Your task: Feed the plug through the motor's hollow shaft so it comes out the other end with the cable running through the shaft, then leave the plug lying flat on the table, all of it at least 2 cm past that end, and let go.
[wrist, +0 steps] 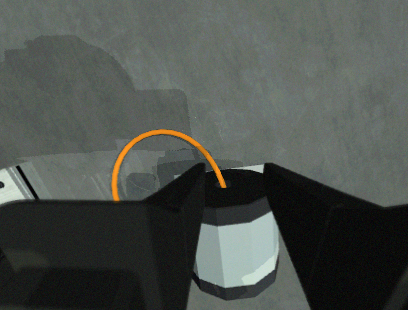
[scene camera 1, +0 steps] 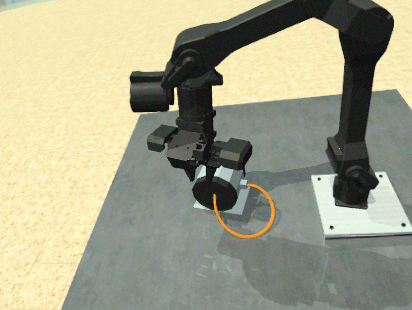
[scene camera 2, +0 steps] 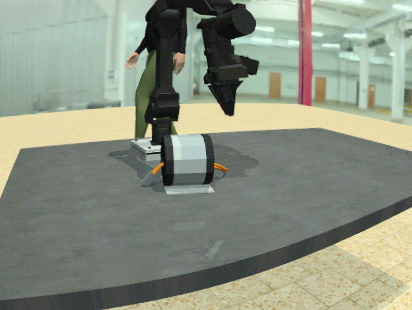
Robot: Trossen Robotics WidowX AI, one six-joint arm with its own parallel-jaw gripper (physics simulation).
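Pixels of known places: gripper, fingertip midpoint: (wrist: 234, 170) (scene camera 1: 200, 182) (scene camera 2: 229, 115); arm's base, origin of the base link: (wrist: 3, 253) (scene camera 1: 350, 196).
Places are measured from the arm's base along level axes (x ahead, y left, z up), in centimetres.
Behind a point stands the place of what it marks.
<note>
The motor (scene camera 1: 225, 176) {x 26.1, y 3.3, z 6.4 cm} (scene camera 2: 187, 160) {x 33.6, y 0.3, z 3.3 cm} (wrist: 235, 250) {x 28.6, y 1.7, z 7.1 cm} is a light grey drum with black end caps on a pale foot. The orange cable (scene camera 1: 274, 210) {x 15.5, y 5.5, z -0.7 cm} (scene camera 2: 220, 167) {x 27.8, y 8.8, z -0.1 cm} (wrist: 162, 132) {x 22.7, y 11.7, z -2.0 cm} loops from a small block on the motor's side into the shaft at the near cap in scene camera 1. In scene camera 2 it comes out at the left end, where the grey plug (scene camera 2: 147, 179) {x 29.4, y -7.1, z -1.4 cm} slants down, its low end near the table. The motor hides the plug in scene camera 1. My gripper (scene camera 1: 200, 176) {x 28.8, y 10.1, z 11.2 cm} (scene camera 2: 229, 114) {x 28.8, y 10.1, z 11.2 cm} (wrist: 234, 170) {x 28.8, y 10.1, z 11.2 cm} is partly open and empty, pointing down, above the motor's height.
The arm's white base plate (scene camera 1: 322, 200) {x 5.7, y 2.0, z 0.2 cm} (scene camera 2: 150, 153) {x 8.2, y -4.2, z -1.0 cm} (wrist: 11, 190) {x 4.8, y 8.2, z 0.4 cm} is bolted down to the right of the motor in scene camera 1, behind it in scene camera 2. The dark table (scene camera 1: 140, 250) {x 42.9, y 19.0, z -3.0 cm} (scene camera 2: 100, 240) {x 52.4, y -16.5, z -3.1 cm} has its edge at the left in scene camera 1. A person (scene camera 2: 144, 82) stands beyond it.
</note>
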